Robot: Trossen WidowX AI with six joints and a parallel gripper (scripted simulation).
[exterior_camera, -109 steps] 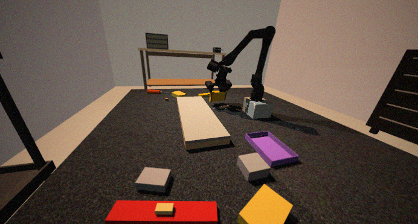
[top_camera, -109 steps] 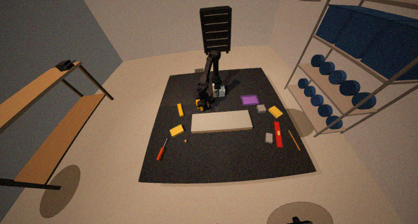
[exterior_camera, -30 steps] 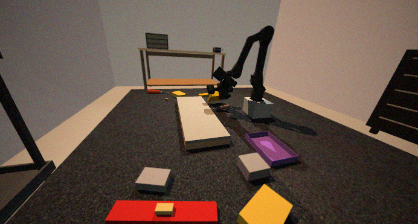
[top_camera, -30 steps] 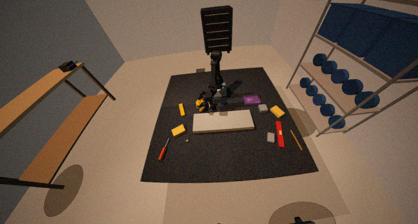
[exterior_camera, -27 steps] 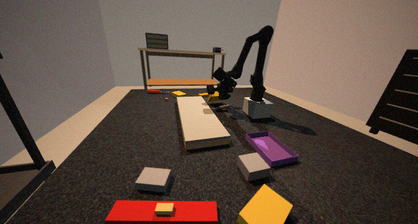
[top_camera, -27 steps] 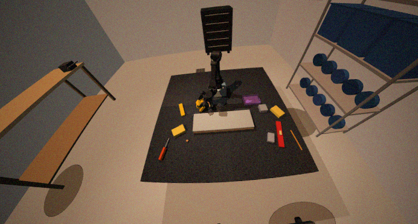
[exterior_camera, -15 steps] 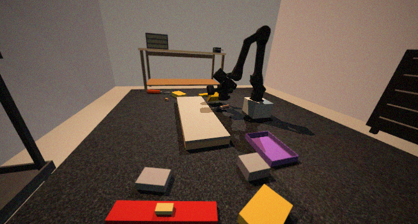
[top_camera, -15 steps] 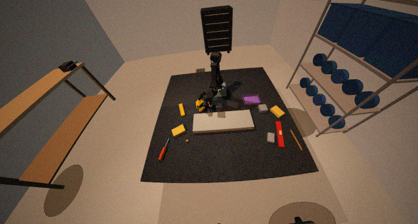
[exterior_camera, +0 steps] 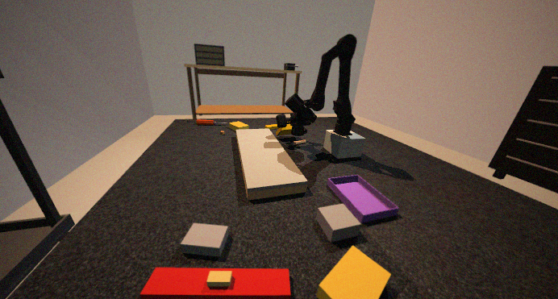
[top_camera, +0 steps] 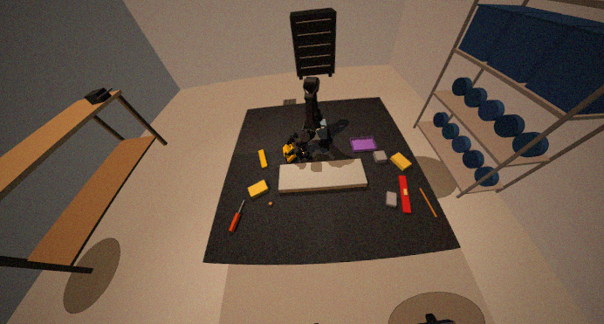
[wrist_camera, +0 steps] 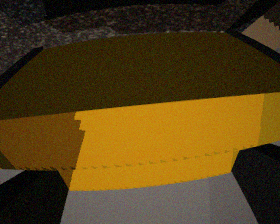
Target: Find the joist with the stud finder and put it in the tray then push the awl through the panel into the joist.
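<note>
The awl is 11 cm to the left of my gripper tip and 7 cm below it. From my gripper tip the other things lie so: purple tray 54 cm to the left, 6 cm below, 2 cm behind; then stud finder 1 cm below, 1 cm ahead; then square indicator window 3 cm ahead, 1 cm to the right.
</note>
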